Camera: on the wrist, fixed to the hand. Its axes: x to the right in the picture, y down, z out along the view.
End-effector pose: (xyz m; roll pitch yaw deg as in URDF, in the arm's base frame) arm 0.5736 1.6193 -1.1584 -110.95 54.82 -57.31
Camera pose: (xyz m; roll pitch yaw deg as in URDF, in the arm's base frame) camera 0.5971 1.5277 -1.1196 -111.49 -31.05 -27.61
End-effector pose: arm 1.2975 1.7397 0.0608 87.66 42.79 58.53
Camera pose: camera 1.2262 1.7358 -0.0124 -87.86 47.22 -111.86
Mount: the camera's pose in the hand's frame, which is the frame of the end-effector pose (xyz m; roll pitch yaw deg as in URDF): 0.0200 -0.0788 -0.0620 -4.93 -4.17 -89.59
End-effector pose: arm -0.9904 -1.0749 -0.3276 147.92 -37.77 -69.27
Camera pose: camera -0.8939 -1.0483 -0.3069 131.09 27.58 -3.79
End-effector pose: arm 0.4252 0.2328 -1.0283 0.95 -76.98 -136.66
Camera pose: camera 0.3237 0.2439 -1.0231 72.10 -1.12 130.29
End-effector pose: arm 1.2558 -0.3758 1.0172 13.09 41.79 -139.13
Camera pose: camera 1.2429 -0.3040 0.9455 -47.00 6.91 125.20
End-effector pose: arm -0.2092 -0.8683 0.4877 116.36 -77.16 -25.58
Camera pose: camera -0.1282 -0.8067 0.4976 90.01 11.47 -2.91
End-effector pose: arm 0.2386 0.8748 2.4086 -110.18 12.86 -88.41
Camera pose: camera 0.2087 0.8332 2.4971 -155.24 -62.45 -25.37
